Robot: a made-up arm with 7 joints.
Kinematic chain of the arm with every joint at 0, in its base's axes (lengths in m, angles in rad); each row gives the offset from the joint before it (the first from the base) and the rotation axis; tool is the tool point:
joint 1: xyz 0 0 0.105 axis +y
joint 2: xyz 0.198 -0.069 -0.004 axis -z
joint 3: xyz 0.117 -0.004 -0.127 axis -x
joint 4: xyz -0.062 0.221 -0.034 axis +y
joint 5: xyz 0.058 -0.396 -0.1 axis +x
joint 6: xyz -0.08 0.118 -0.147 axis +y
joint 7: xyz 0 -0.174 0.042 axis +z
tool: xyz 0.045 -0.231 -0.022
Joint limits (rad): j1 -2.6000..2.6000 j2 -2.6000..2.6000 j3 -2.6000..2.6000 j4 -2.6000..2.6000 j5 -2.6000..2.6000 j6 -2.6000..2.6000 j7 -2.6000..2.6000
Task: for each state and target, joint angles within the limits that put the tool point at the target. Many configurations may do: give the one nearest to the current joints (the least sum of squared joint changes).
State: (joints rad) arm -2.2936 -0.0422 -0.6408 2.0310 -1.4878 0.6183 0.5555
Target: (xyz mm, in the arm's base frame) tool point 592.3 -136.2 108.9
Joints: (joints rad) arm -1.3824 0.1723 -1.0218 2.2144 -1.2727 0.4077 0.9652
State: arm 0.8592 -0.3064 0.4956 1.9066 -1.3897 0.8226 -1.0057
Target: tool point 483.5 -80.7 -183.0
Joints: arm 0.5033 -0.8735 0.4106 2.0506 -1.3245 0.6231 -0.6779
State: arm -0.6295 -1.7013 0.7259 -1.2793 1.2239 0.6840 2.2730
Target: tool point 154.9 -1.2 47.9
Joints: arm -0.5908 -1.7933 0.7255 -1.3464 1.3614 0.6958 2.3321
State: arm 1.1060 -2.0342 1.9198 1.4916 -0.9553 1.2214 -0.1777
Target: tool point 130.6 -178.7 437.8
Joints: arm 0.3540 -2.0158 2.1109 1.4819 -0.7937 1.3480 0.2339
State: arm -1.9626 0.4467 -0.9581 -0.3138 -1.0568 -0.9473 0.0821
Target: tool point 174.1 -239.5 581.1
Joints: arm -2.4092 0.3270 -1.2980 -0.2859 -0.9932 -0.9430 0.2329
